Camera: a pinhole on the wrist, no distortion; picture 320 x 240 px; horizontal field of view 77.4 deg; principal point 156.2 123.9 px. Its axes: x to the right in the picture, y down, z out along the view. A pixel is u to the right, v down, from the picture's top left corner.
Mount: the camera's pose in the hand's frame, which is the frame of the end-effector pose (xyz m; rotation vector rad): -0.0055 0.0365 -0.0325 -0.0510 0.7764 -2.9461
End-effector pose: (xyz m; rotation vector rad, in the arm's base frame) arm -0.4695 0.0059 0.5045 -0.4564 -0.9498 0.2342
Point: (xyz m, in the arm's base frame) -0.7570 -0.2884 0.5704
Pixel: 306.4 215.3
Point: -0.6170 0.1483 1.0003
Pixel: 21.9 97.9
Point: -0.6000 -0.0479 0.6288
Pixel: 168.8 151.3
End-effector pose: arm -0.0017 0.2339 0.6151 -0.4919 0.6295 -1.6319
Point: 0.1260 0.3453 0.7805
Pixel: 281.6 58.0
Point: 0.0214 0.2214 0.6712
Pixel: 144.6 129.5
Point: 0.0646 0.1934 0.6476
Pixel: 86.9 28.1
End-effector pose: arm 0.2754 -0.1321 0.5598 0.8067 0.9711 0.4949
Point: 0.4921 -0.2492 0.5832
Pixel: 151.4 88.3
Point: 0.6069 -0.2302 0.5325
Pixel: 103.0 94.9
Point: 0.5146 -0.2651 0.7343
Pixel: outside the picture
